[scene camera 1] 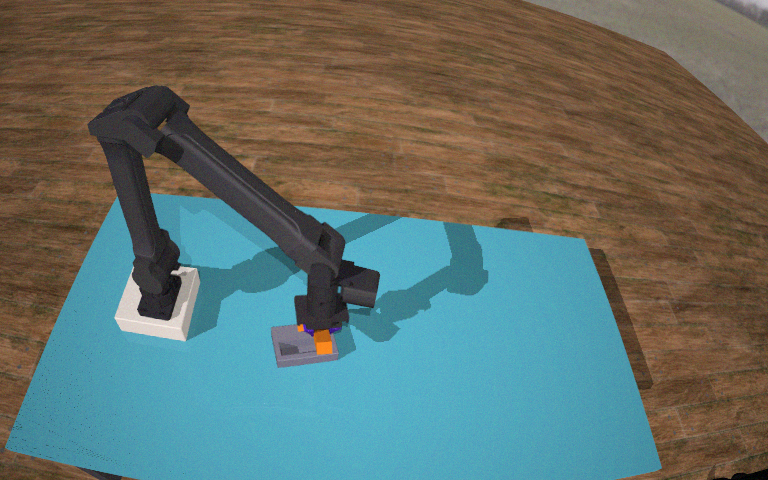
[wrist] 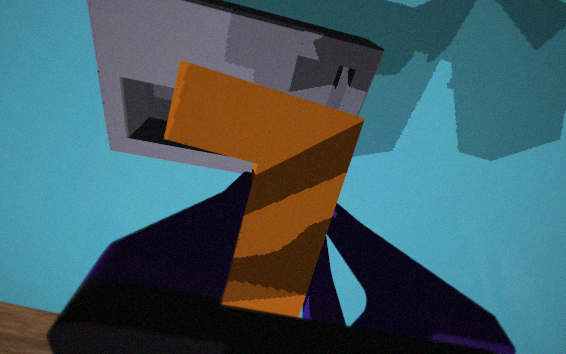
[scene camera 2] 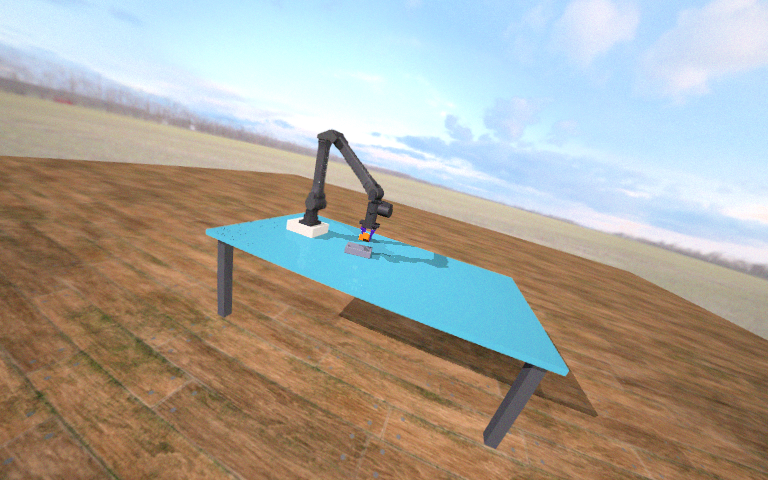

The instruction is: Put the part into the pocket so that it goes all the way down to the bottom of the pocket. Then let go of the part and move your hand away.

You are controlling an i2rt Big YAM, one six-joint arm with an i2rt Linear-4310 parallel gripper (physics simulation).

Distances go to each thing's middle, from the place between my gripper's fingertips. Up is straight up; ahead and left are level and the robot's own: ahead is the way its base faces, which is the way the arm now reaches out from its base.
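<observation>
The grey pocket block (scene camera 1: 292, 347) is here, and my hand is 3 cm past it, 1 cm to the right of it and 7 cm above it. There is an orange L-shaped part (wrist: 301, 150) as well, which is 1 cm behind my hand, 1 cm to the right of it and 2 cm above it.
</observation>
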